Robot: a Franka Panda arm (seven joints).
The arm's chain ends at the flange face. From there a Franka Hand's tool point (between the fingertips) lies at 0.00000 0.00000 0.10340 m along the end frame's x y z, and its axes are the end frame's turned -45 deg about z.
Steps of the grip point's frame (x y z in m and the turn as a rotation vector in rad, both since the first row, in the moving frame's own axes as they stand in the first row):
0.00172, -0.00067, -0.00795, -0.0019, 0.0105, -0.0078
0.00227, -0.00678, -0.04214, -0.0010, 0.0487, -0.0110
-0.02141, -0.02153, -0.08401, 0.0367, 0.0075, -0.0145
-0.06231, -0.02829, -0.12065, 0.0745, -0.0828, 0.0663
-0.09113, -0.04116, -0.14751, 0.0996, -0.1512, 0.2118
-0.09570, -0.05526, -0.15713, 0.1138, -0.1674, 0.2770
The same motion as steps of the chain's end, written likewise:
-0.00016, -0.00106, -0.00794, 0.0061, 0.0088, -0.0078
-0.00680, -0.00289, -0.04202, 0.0337, 0.0351, -0.0110
-0.02821, 0.00313, -0.08394, 0.0313, -0.0206, -0.0145
-0.05257, 0.02383, -0.12001, -0.0059, -0.1112, 0.0663
-0.07505, 0.03354, -0.14583, -0.0365, -0.1773, 0.2118
-0.08605, 0.02757, -0.15503, -0.0379, -0.1988, 0.2770

